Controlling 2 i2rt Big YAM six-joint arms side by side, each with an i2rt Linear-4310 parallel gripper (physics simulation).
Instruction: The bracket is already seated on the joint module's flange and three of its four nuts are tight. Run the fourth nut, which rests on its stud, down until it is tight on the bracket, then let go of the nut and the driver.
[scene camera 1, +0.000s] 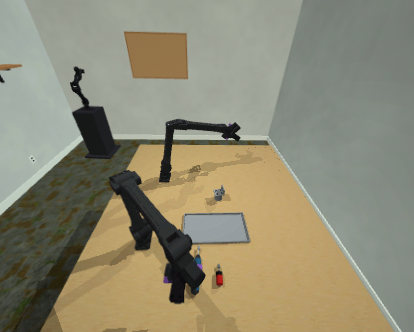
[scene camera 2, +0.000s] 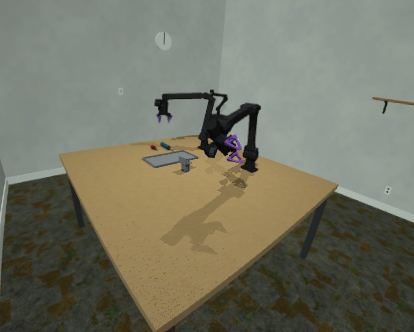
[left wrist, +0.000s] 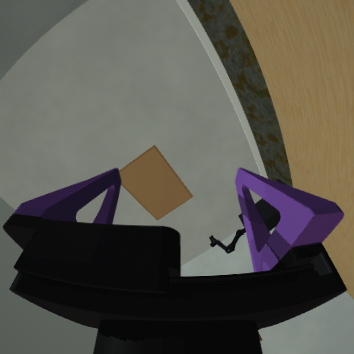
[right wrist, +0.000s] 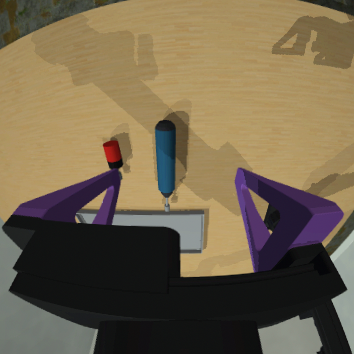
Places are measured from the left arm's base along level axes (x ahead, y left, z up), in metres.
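Pixels of known places: left gripper, fingertip midpoint: (scene camera 2: 241, 156) (left wrist: 177, 174); right gripper, fingertip midpoint: (scene camera 1: 185, 281) (scene camera 2: 163, 122) (right wrist: 177, 174); left arm's base, link origin: (scene camera 1: 165, 177) (scene camera 2: 249, 169); right arm's base, link origin: (scene camera 1: 144, 240) (right wrist: 278, 212).
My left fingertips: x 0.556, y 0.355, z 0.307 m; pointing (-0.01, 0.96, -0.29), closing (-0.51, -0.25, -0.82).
For each thing: its top centre in the pictures, then the offset to it from my left fingertips. Level surfaces: height alone.
- long blue driver, top centre: (right wrist: 164, 178) (scene camera 1: 197, 266) (scene camera 2: 166, 144) 1.109 m right, 0.233 m back, 0.266 m down
- short red driver, top centre: (right wrist: 112, 165) (scene camera 1: 219, 272) (scene camera 2: 154, 146) 1.137 m right, 0.115 m back, 0.273 m down
- shallow grey tray, top centre: (right wrist: 140, 236) (scene camera 1: 215, 226) (scene camera 2: 170, 157) 0.847 m right, 0.127 m back, 0.291 m down
- table, surface height: 0.307 m down
The joint module with its bracket (scene camera 1: 219, 193) (scene camera 2: 185, 164) stands small and grey on the table; its nuts and studs are too small to tell apart. A long blue driver (scene camera 1: 198, 260) (scene camera 2: 165, 146) (right wrist: 165, 157) lies on the table, partly hidden by the right arm in scene camera 1. A short red driver (scene camera 1: 219, 278) (scene camera 2: 153, 147) (right wrist: 112, 150) lies beside it. My right gripper (scene camera 1: 183, 274) (scene camera 2: 164, 120) (right wrist: 177, 174) is open and empty, pointing down above the drivers. My left gripper (scene camera 1: 232, 131) (scene camera 2: 234, 150) (left wrist: 177, 174) is open and empty, raised away from the module.
A shallow grey tray (scene camera 1: 215, 228) (scene camera 2: 167, 159) (right wrist: 192, 231) lies between the joint module and the drivers. The blue driver's tip points at the tray's edge. The table (scene camera 1: 280, 225) (scene camera 2: 125, 190) carries both arms at one side. A black pedestal (scene camera 1: 94, 132) with a small arm stands beyond the table.
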